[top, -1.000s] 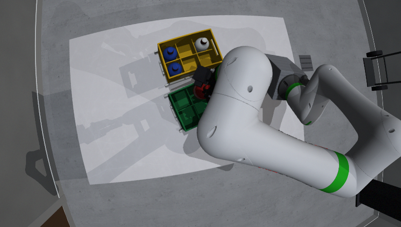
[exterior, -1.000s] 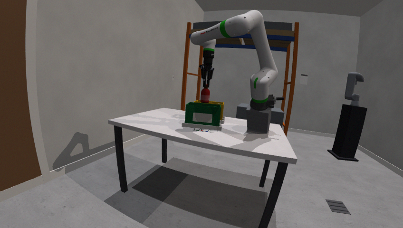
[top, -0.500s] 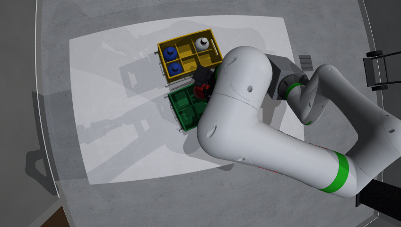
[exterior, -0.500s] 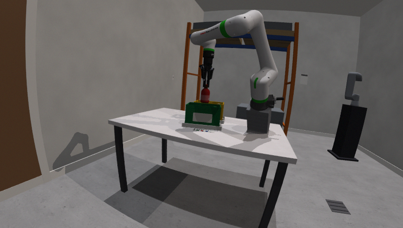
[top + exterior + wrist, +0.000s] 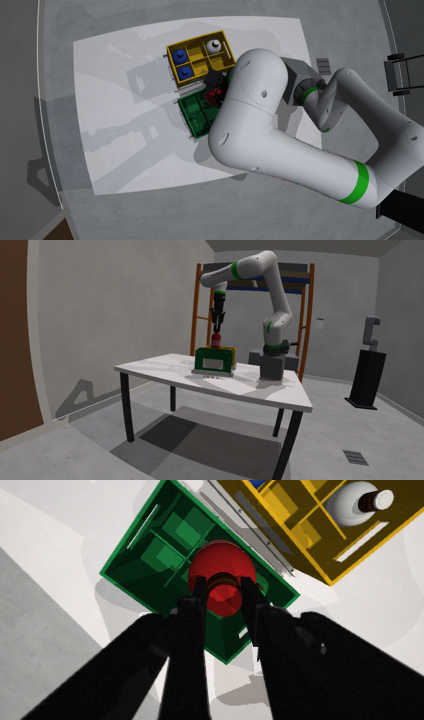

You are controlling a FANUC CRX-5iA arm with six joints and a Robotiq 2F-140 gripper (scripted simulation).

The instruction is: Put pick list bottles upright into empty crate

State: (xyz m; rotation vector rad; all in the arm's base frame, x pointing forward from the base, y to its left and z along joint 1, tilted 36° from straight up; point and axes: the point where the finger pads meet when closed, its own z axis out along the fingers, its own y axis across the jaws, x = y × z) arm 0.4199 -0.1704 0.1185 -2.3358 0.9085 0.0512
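The red bottle lies 80 mm below my hand. Round my hand: yellow crate (200 mm to the right, 270 mm below); green crate (10 mm behind, 40 mm to the left, 270 mm below); green-label bottle (90 mm behind, 20 mm to the right, 260 mm below).
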